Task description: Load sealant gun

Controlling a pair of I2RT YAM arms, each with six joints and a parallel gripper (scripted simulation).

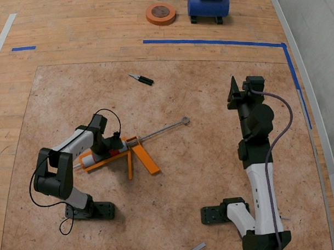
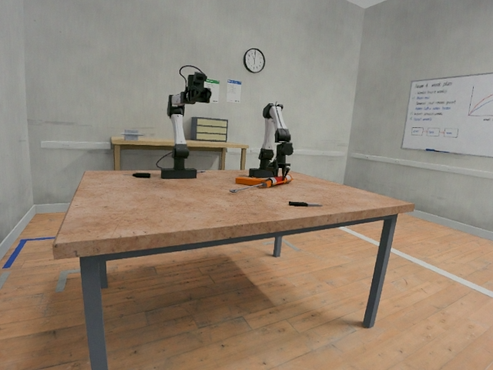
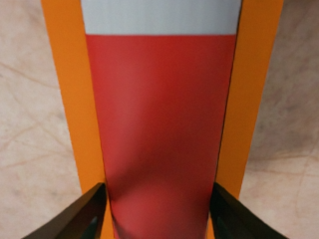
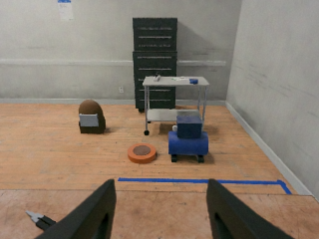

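Right now my left hand is 20 mm to the right of the cartridge, 10 mm past it and 10 mm above it. Also, from my left hand: plunger rod 240 mm to the right, 120 mm ahead, 20 mm below; then orange sealant gun 150 mm to the right, 40 mm ahead, 10 mm below; then thumb plate 150 mm to the right, 80 mm ahead, 10 mm below.
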